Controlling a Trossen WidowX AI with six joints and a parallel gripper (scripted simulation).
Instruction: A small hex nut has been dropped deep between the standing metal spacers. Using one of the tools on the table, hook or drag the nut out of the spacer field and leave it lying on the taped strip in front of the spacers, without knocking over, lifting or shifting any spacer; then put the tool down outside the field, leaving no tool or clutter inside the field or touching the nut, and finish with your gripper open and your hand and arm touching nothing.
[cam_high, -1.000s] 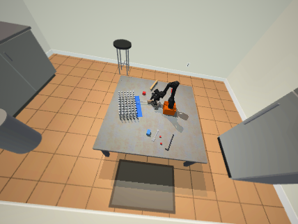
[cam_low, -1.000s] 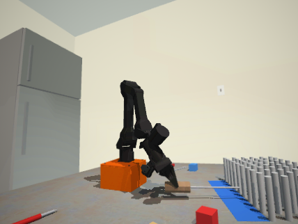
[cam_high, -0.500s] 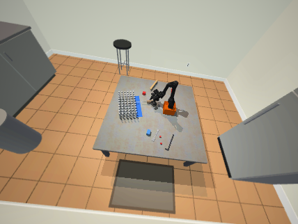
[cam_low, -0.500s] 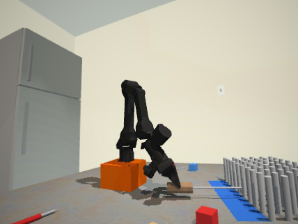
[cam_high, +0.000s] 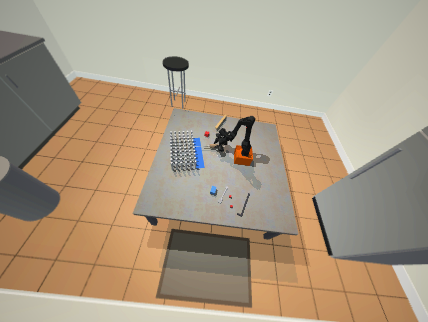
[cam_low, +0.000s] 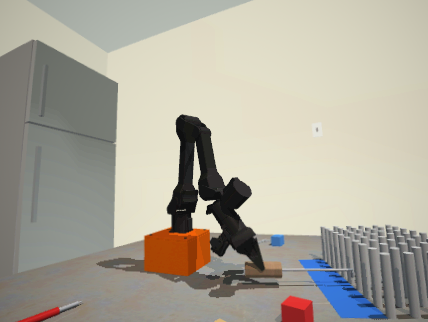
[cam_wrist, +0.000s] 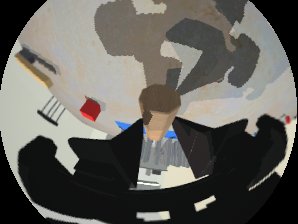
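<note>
The blue taped strip is 160 mm ahead of my gripper tip, 80 mm to the left of it and 40 mm below it. The rest, counted from my gripper tip: hex nut 320 mm ahead, 60 mm to the left, 30 mm below; red cube 170 mm to the right, 90 mm ahead, 20 mm below; wooden-handled tool 100 mm ahead, 20 mm to the left, 10 mm below.
</note>
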